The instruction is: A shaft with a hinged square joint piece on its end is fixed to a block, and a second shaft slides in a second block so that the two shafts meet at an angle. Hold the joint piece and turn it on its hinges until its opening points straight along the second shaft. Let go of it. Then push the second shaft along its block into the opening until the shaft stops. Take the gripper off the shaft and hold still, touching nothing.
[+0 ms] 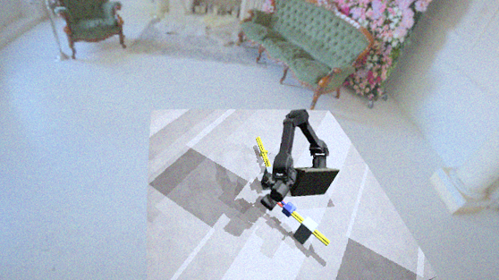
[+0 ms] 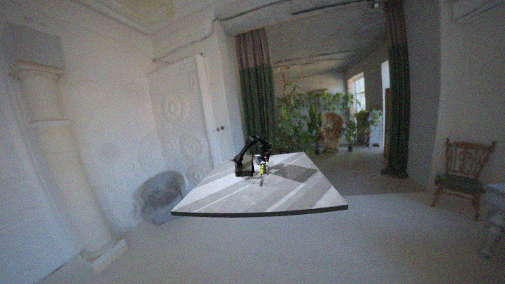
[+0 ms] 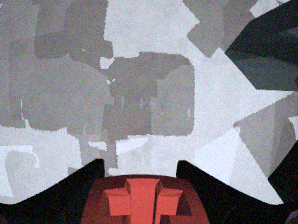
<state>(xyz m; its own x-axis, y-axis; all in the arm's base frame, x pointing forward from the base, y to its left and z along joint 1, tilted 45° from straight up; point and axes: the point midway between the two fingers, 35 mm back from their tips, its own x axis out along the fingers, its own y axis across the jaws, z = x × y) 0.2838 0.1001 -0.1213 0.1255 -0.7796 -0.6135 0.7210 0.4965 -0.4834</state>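
Now: the red joint piece 20 mm behind my gripper tip, 20 mm to the left of it and 40 mm above it.
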